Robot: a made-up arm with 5 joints. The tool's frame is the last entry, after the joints.
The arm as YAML. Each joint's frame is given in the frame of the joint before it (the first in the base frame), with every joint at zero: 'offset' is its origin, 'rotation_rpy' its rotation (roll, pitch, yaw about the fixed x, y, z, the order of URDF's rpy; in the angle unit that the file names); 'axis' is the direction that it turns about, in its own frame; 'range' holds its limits. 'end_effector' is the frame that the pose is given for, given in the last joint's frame.
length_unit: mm
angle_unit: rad
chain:
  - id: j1
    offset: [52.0, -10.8, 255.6]
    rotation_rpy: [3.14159, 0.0, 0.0]
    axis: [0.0, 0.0, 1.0]
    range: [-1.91, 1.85]
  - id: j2
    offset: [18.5, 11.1, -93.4]
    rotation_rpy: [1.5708, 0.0, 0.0]
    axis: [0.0, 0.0, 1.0]
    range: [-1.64, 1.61]
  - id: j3
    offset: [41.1, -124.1, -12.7]
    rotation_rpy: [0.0, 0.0, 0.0]
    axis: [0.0, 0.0, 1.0]
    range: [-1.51, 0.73]
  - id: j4
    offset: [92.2, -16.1, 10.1]
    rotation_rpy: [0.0, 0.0, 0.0]
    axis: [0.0, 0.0, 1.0]
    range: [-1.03, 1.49]
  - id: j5
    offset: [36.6, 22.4, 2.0]
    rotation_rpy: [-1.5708, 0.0, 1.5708]
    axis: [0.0, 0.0, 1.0]
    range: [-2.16, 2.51]
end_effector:
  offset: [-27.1, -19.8, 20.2]
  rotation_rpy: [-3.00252, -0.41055, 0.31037]
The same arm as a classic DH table. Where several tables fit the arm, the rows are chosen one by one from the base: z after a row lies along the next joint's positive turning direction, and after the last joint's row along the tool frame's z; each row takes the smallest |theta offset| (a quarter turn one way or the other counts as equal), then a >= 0, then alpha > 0; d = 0 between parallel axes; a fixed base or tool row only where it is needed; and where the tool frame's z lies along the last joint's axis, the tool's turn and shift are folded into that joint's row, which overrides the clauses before.
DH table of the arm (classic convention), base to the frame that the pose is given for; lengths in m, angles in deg. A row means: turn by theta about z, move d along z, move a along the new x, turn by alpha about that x. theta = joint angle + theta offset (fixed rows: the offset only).
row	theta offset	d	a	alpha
base (fixed)	-11.73	0	0.0531	180
j1	-11.73	-0.349	0.0185	90
j2	-71.68	0	0.1307	0
j3	61.77	0	0.0936	0
j4	-80.09	-0.0117	-0.0224	90
j5	-52.89	-0.0891	0.0006	155.24
tool (fixed)	107.66	-0.0801	0	0
Joint limits (deg, base to tool): -109.43..106 -93.97..92.25 -86.52..41.83 -59.01..85.37 -123.76..143.81

